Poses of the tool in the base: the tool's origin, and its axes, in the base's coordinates. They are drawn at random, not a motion.
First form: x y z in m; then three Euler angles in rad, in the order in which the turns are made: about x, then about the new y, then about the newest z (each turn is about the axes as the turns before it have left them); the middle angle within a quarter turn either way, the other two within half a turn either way.
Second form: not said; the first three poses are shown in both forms.
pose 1, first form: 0.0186 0.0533 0.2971 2.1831 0.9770 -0.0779
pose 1, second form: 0.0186 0.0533 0.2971 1.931 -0.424 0.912
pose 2, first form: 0.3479 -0.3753 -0.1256 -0.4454 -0.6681 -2.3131
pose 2, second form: 0.3479 -0.3753 -0.1256 0.782 0.060 -2.131
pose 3, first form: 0.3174 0.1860 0.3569 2.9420 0.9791 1.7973
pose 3, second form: 0.3174 0.1860 0.3569 -2.149 -0.011 -1.696
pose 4, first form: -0.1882 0.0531 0.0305 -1.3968 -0.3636 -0.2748
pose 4, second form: -0.1882 0.0531 0.0305 -1.399 -0.333 0.312
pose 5, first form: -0.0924 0.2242 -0.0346 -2.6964 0.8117 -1.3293
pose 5, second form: -0.0924 0.2242 -0.0346 2.433 -0.612 1.368
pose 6, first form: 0.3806 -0.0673 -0.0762 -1.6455 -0.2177 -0.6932
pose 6, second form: 0.3806 -0.0673 -0.0762 -1.664 -0.675 0.277
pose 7, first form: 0.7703 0.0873 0.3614 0.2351 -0.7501 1.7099
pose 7, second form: 0.7703 0.0873 0.3614 -0.769 -0.139 1.673
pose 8, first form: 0.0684 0.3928 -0.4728 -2.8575 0.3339 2.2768
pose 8, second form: 0.0684 0.3928 -0.4728 -3.078 0.431 -2.311
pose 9, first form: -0.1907 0.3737 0.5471 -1.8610 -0.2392 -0.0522
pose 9, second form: -0.1907 0.3737 0.5471 -1.853 0.018 0.244
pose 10, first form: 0.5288 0.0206 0.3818 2.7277 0.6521 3.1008
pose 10, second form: 0.5288 0.0206 0.3818 -2.614 0.569 -2.801
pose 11, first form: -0.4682 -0.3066 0.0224 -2.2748 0.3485 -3.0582
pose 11, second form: -0.4682 -0.3066 0.0224 2.234 0.157 2.819
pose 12, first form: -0.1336 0.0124 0.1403 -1.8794 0.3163 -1.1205
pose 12, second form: -0.1336 0.0124 0.1403 -2.290 -1.117 0.336
